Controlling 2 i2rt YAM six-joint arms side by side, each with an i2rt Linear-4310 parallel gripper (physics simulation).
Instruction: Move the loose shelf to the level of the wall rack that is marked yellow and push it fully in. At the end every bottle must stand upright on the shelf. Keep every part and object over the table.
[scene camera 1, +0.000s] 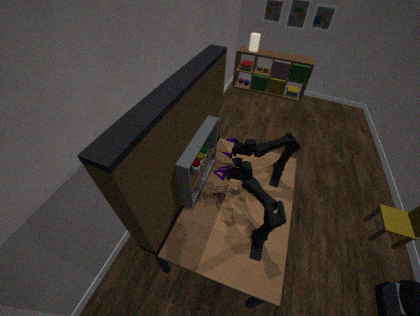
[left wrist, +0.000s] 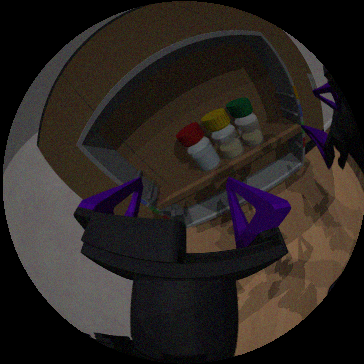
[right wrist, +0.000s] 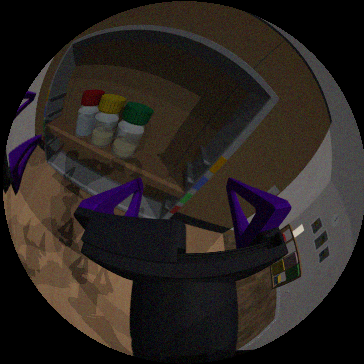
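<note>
The grey wall rack (scene camera 1: 197, 141) (left wrist: 270, 176) (right wrist: 250, 123) has coloured marks on its sides, with yellow (right wrist: 218, 164) uppermost. The loose wooden shelf (left wrist: 225, 168) (right wrist: 160, 178) lies inside it, its front edge near the green marks, below yellow. Red-capped (scene camera 1: 196, 165) (left wrist: 197, 147) (right wrist: 87, 118), yellow-capped (left wrist: 223, 133) (right wrist: 107, 120) and green-capped (left wrist: 246, 123) (right wrist: 131, 132) bottles stand upright on it. My left gripper (scene camera 1: 222, 173) (left wrist: 183, 181) and right gripper (scene camera 1: 230, 147) (right wrist: 185, 180) are open and empty, in front of the rack, apart from the shelf. How deep the shelf sits cannot be told.
The rack hangs on a tall brown panel (scene camera 1: 165, 150) at the back of the wooden table (scene camera 1: 240, 265). Both arms reach across the table, their grippers close together. A low bookshelf (scene camera 1: 280, 52) stands against the far wall, and a yellow chair (scene camera 1: 397, 221) stands at the picture's right.
</note>
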